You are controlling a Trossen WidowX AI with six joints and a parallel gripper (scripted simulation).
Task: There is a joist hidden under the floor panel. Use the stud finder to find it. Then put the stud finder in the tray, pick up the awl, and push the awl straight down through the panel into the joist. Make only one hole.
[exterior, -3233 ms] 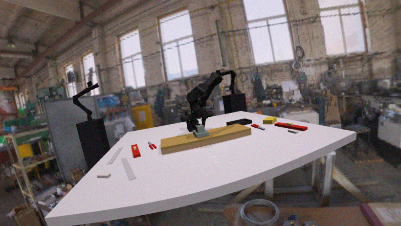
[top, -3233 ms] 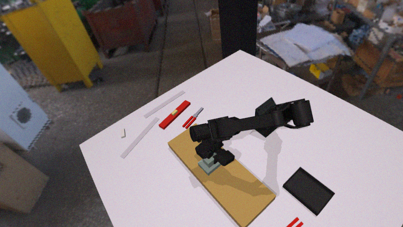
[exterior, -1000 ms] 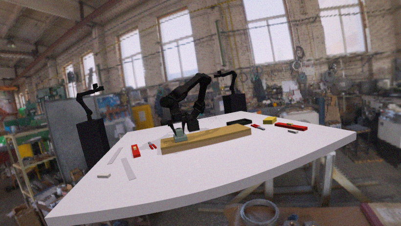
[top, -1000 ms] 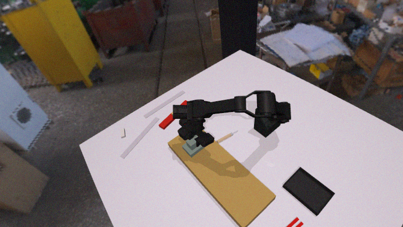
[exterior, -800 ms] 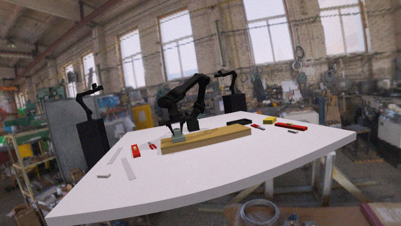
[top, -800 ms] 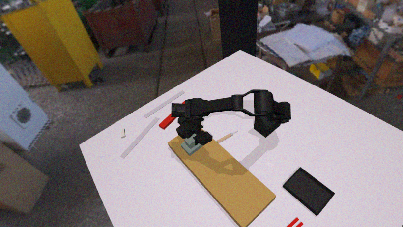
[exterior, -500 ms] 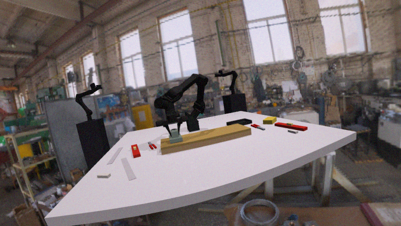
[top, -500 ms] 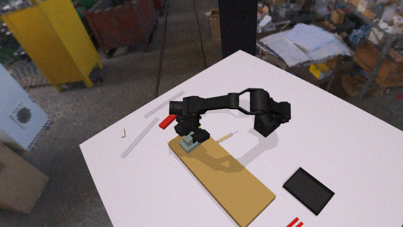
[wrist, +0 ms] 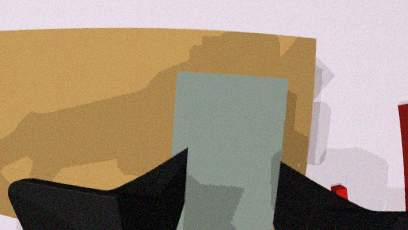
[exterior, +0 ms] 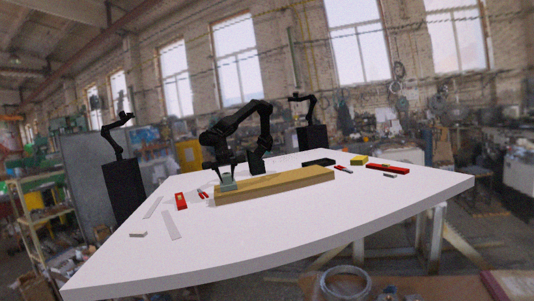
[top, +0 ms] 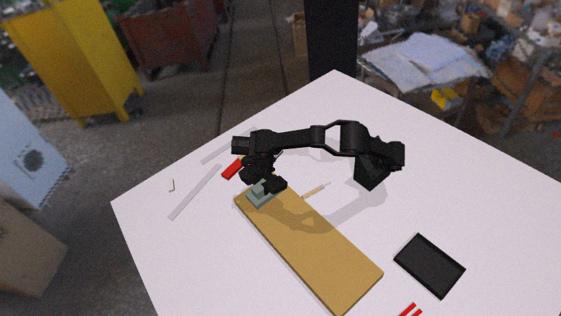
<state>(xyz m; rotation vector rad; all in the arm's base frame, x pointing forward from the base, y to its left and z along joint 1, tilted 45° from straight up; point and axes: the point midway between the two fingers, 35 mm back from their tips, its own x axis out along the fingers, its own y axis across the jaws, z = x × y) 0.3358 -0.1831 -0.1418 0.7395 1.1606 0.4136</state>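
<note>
Right now the black tray is 170 mm behind my gripper tip, 540 mm to the left of it and 50 mm below it. The rest, counted from my gripper tip: yellow block (10 mm behind, 710 mm to the left, 50 mm below); stud finder (20 mm behind, 20 mm above); awl (170 mm behind, 110 mm to the left, 60 mm below).
</note>
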